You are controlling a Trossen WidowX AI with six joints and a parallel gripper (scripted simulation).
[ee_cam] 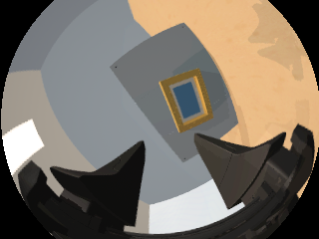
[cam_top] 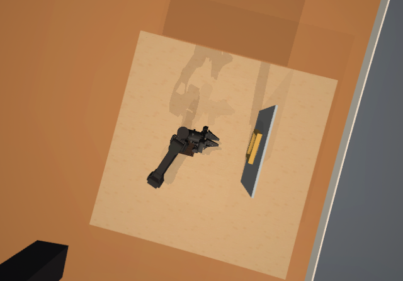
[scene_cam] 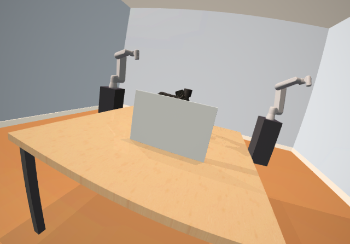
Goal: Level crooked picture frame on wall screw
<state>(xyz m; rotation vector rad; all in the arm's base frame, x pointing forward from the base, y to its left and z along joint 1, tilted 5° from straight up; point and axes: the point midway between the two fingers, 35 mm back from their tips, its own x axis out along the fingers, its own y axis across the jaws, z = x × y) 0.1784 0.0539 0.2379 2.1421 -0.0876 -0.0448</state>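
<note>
My gripper tip is now 210 mm short of the picture frame, 10 mm to the right of it and 90 mm above it. From my gripper tip the other things lie so: grey wall panel: 220 mm ahead, 100 mm below.
</note>
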